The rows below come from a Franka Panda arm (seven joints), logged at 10 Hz.
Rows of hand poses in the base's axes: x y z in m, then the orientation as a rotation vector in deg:
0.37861 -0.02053 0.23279 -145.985 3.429 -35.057
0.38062 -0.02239 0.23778 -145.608 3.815 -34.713
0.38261 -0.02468 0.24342 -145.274 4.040 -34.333
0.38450 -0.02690 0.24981 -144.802 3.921 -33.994
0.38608 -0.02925 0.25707 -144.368 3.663 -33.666
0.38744 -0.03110 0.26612 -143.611 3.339 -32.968
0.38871 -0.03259 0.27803 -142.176 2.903 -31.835
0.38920 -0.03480 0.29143 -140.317 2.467 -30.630
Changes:
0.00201 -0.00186 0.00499 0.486 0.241 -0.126
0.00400 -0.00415 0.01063 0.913 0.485 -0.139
0.00589 -0.00637 0.01702 1.414 0.611 0.102
0.00747 -0.00872 0.02428 1.855 0.710 0.433
0.00883 -0.01057 0.03333 2.667 0.996 0.951
0.01010 -0.01206 0.04524 4.190 1.445 1.769
0.01059 -0.01427 0.05864 6.127 1.876 2.682

